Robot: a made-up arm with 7 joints.
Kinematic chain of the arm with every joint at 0, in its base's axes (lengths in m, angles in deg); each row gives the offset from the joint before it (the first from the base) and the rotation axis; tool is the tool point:
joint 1: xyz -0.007 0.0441 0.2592 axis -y
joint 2: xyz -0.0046 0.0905 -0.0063 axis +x
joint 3: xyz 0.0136 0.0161 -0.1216 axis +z
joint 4: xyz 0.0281 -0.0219 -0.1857 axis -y
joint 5: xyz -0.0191 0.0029 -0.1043 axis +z
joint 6: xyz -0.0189 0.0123 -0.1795 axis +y
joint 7: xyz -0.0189 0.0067 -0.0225 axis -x
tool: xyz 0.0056 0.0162 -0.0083
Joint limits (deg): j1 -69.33..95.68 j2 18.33..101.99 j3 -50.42..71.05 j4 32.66..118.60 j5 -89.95..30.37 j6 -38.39..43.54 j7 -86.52..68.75
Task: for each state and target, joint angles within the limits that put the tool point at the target. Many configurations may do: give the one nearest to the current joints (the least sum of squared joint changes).
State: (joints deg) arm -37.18 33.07 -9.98 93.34 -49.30 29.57 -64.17
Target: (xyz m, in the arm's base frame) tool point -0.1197 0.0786 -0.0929
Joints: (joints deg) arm -63.37 21.31 -37.73 111.67 -53.06 30.30 -65.89
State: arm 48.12 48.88 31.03 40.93 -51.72 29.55 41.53
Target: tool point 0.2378 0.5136 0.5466
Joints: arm 81.14 47.35 11.66 75.48 -57.13 24.38 40.71
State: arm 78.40 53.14 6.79 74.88 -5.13 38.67 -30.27
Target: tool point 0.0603 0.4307 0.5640
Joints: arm 83.17 59.50 15.97 108.08 -11.69 40.19 -33.10
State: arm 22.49 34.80 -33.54 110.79 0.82 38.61 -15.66
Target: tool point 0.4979 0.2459 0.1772
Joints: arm 45.13 30.79 -26.81 83.31 3.94 35.38 -11.71
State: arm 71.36 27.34 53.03 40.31 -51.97 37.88 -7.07
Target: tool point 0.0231 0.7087 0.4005
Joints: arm 83.37 68.40 44.88 44.83 -51.55 28.92 -1.97
